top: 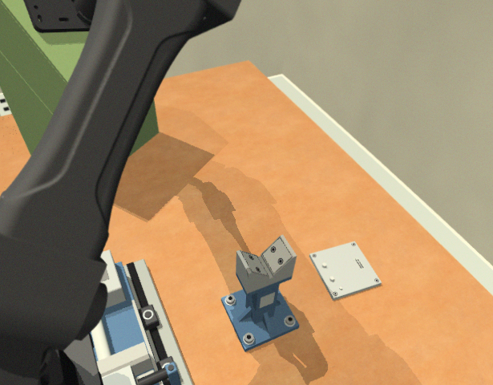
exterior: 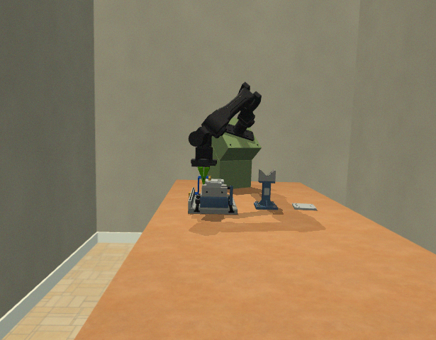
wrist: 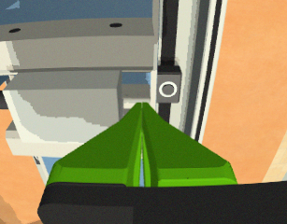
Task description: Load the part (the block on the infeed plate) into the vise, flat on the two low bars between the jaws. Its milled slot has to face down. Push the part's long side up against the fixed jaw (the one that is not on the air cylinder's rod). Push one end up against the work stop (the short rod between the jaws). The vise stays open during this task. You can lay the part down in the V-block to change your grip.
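The grey part is 40 mm to the left of my hand and 20 mm below it. Round my hand: fixed jaw: 40 mm to the left, 30 mm below, 30 mm ahead; then moving jaw: 50 mm to the left, 30 mm below, 30 mm behind; then work stop: 90 mm to the left, 20 mm below, 10 mm ahead.
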